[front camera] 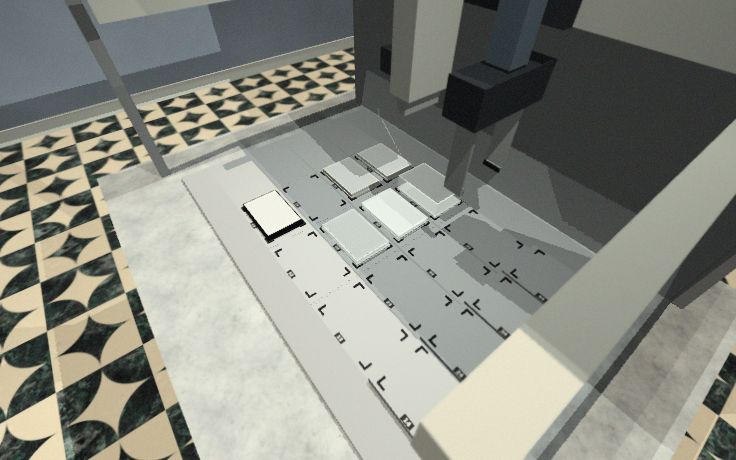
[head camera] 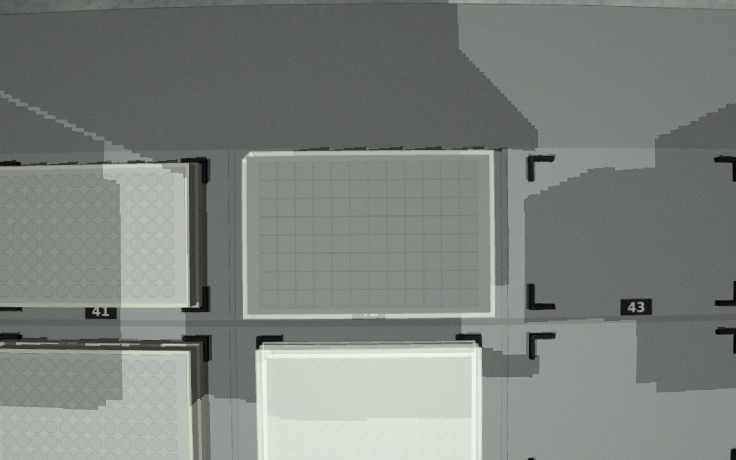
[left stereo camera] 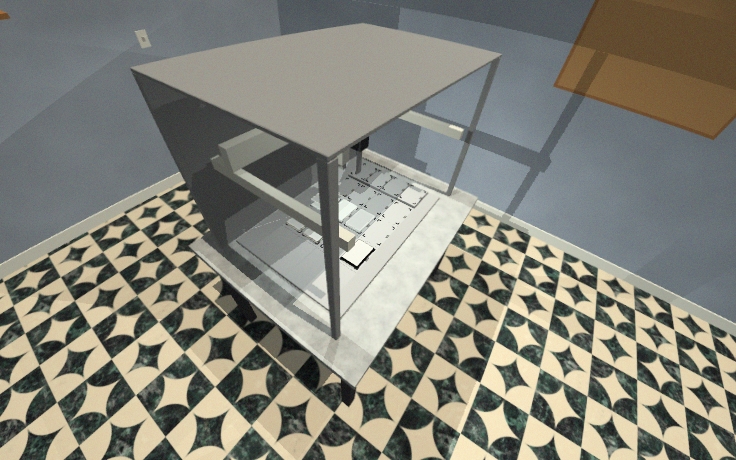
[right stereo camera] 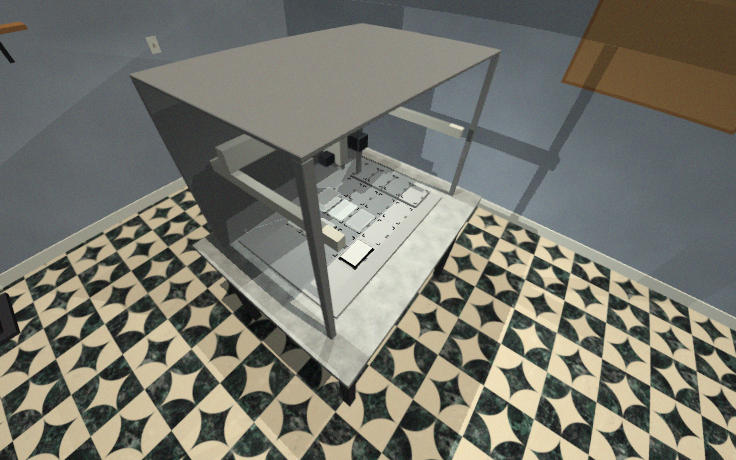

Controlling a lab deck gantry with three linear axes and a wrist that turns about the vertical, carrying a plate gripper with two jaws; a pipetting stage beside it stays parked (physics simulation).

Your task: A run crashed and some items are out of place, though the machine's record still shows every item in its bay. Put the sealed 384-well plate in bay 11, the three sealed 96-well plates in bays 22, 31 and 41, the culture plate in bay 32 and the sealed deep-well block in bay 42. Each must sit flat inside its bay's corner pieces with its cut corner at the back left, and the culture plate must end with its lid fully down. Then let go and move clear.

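Places are measured from the robot's base along level axes (x left, y ahead, z down), in centimetres.
Pixels of known places: gripper, fingertip midpoint: (front camera: 473,178) (left stereo camera: 349,168) (right stereo camera: 349,168); robot's base at its link origin: (front camera: 243,208) (left stereo camera: 357,269) (right stereo camera: 355,269).
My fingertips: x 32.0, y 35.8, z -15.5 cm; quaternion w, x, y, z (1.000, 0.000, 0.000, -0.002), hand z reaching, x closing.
Note:
For each thing: its top centre in the pictures, then the offset to it from my fingertips. "spot": a spot on its surface instead.
- deep-well block at its top centre: (head camera: 368,234) (front camera: 430,182) (left stereo camera: 325,196) (right stereo camera: 326,196) dx +4.4, dy -13.0, dz +11.3 cm
- culture plate at its top centre: (head camera: 369,424) (front camera: 394,210) (left stereo camera: 342,209) (right stereo camera: 343,209) dx -6.3, dy -13.0, dz +13.9 cm
- bay 41 at a spot on its surface: (head camera: 81,233) (front camera: 384,158) spot: dx +4.5, dy -29.5, dz +14.1 cm
- bay 31 at a spot on its surface: (head camera: 81,401) (front camera: 353,172) spot: dx -5.2, dy -29.7, dz +14.1 cm
- bay 22 at a spot on its surface: (front camera: 356,236) (left stereo camera: 362,218) spot: dx -17.4, dy -12.0, dz +14.1 cm
- black-edged 384-well plate at its top centre: (front camera: 271,211) (left stereo camera: 357,252) (right stereo camera: 356,252) dx -27.7, dy -29.4, dz +14.1 cm
- Bay 43 at a spot on its surface: (head camera: 636,307) spot: dx -0.2, dy +3.4, dz +15.5 cm
- dark enclosure post at a spot on its surface: (left stereo camera: 329,249) (right stereo camera: 313,249) spot: dx -42.9, dy -62.9, dz -32.4 cm
The deep-well block (front camera: 430,189) (head camera: 369,233) stands level over bay 42, cut corner at back left; it hides its corner pieces. The culture plate (front camera: 394,212) (head camera: 369,390) is in bay 32, its lid lying level over it; the head view cuts off its front. The sealed 96-well plates are in bay 41 (front camera: 383,158) (head camera: 81,233), bay 31 (front camera: 351,176) (head camera: 81,401) and bay 22 (front camera: 356,236) (left stereo camera: 360,220). The black-edged 384-well plate (front camera: 273,213) (left stereo camera: 358,252) (right stereo camera: 356,253) is in bay 11. My gripper (front camera: 473,177) is open and empty, raised above the deck near the back.
The pale pipetting stage (front camera: 426,48) hangs left of the gripper. A pale beam (front camera: 575,303) crosses the front view at right. Bay 43 (head camera: 636,307) shows its label and black corner pieces beside the block. A dark enclosure post (left stereo camera: 329,249) (right stereo camera: 316,249) stands at the deck's corner.

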